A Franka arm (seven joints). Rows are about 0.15 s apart.
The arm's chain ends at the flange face. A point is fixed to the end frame.
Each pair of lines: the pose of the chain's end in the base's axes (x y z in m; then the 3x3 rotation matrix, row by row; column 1 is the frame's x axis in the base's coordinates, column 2 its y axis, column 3 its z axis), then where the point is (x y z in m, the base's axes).
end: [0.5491 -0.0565 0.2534], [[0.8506 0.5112 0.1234], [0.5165 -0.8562 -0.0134], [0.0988 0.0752 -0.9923]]
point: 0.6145 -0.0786 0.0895
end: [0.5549 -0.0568 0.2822], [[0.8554 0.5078 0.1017], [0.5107 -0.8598 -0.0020], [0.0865 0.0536 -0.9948]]
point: 0.6166 -0.0772 0.1167
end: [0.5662 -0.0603 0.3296], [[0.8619 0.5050 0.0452], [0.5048 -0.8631 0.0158], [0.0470 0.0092 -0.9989]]
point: 0.6183 -0.0780 0.1605
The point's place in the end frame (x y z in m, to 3 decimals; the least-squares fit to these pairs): 0.028 0.040 0.171
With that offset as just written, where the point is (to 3 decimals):
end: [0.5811 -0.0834 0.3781], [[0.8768 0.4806 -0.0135], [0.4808 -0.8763 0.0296], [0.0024 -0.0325 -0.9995]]
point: 0.623 -0.100 0.206
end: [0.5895 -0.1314 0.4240], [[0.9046 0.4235 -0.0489], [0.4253 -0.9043 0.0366], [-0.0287 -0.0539 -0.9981]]
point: 0.623 -0.149 0.250
